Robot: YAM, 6 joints.
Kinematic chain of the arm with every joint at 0, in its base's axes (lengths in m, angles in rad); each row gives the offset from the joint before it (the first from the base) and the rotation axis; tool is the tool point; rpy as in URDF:
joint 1: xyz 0 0 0.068 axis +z
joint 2: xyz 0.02 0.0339 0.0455 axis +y
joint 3: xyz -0.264 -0.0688 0 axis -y
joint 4: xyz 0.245 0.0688 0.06 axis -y
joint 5: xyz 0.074 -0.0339 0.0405 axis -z
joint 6: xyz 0.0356 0 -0.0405 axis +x
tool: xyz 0 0 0 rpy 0 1.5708 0
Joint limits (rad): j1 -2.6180..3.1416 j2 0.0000..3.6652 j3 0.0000..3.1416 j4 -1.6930..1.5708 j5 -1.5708..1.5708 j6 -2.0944..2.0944
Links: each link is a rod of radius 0.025 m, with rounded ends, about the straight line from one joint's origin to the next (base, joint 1, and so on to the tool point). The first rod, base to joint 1, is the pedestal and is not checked.
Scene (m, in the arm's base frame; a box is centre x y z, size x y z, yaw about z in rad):
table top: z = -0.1
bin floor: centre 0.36 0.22 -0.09 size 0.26 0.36 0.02 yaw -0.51
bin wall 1: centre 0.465 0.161 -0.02 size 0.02 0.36 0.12 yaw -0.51
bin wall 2: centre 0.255 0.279 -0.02 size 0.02 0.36 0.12 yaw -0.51
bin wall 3: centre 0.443 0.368 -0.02 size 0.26 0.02 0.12 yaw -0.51
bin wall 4: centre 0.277 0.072 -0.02 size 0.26 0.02 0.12 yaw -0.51
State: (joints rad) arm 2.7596 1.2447 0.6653 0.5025 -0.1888 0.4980
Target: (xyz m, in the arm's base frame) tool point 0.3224 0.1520 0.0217
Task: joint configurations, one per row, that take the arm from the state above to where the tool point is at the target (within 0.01 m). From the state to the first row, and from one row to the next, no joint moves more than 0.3 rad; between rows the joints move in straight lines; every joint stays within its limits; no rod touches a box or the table.
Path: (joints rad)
1: 2.5785 1.1115 0.8403 0.7696 -0.2277 0.4825
2: 2.3974 0.9783 1.0153 1.0366 -0.2665 0.4670
3: 2.2163 0.8452 1.1903 1.3037 -0.3054 0.4514
4: 2.0351 0.7120 1.3653 1.5708 -0.3442 0.4359
5: 1.7700 0.9567 1.2776 1.3883 -0.2807 0.4463
6: 1.5048 1.2014 1.1899 1.2059 -0.2172 0.4566
7: 1.2397 1.4461 1.1023 1.0234 -0.1537 0.4670
8: 0.9745 1.6908 1.0146 0.8409 -0.0902 0.4773
9: 0.7094 1.9355 0.9269 0.6585 -0.0267 0.4877
10: 0.4442 2.1802 0.8393 0.4760 0.0369 0.4980

